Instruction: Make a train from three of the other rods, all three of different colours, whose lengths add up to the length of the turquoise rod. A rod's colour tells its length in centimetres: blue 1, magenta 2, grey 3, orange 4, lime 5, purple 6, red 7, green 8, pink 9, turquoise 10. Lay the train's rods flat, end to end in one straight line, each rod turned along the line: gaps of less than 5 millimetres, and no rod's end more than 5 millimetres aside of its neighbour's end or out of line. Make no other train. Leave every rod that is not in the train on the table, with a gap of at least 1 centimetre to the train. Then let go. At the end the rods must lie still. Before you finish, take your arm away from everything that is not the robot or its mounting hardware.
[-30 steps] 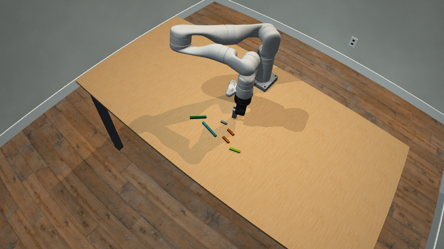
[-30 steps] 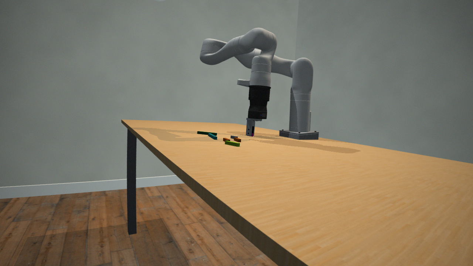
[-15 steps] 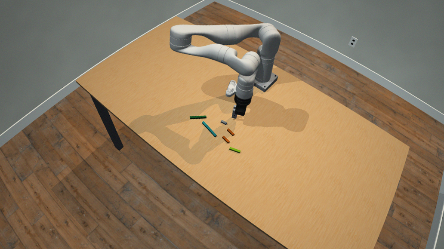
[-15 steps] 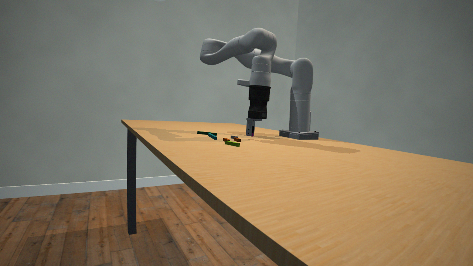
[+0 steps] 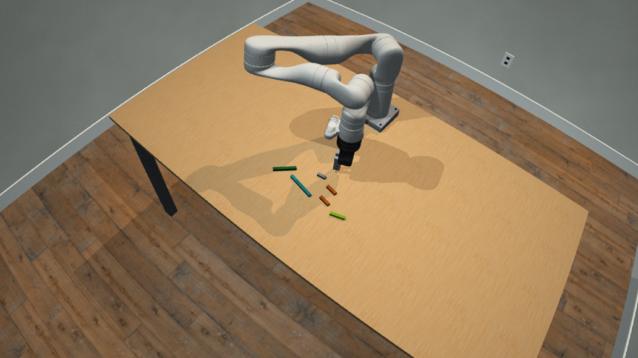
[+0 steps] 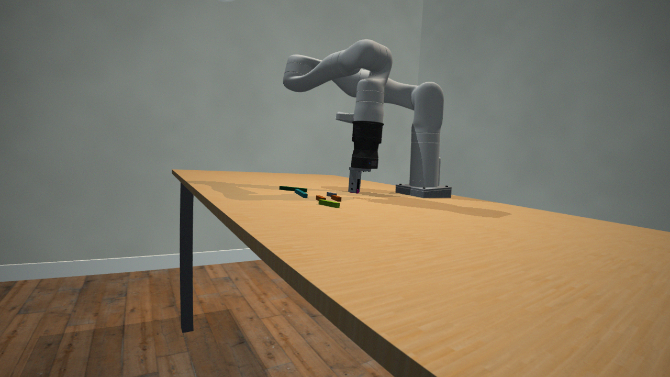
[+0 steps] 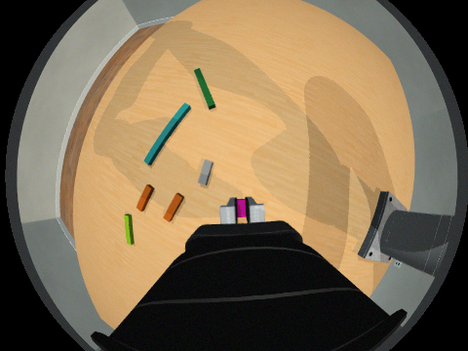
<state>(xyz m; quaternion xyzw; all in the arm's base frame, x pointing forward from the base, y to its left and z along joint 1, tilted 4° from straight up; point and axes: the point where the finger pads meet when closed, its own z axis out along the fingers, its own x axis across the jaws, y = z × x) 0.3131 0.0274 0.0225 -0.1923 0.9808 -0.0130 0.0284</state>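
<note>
My hand is 1 cm above the magenta rod. The rest, counted from my hand: green rod (14 cm to the right, 11 cm ahead, 3 cm below); then grey rod (5 cm ahead, 3 cm below, 2 cm to the right); then turquoise rod (13 cm ahead, 6 cm to the right, 3 cm below).
</note>
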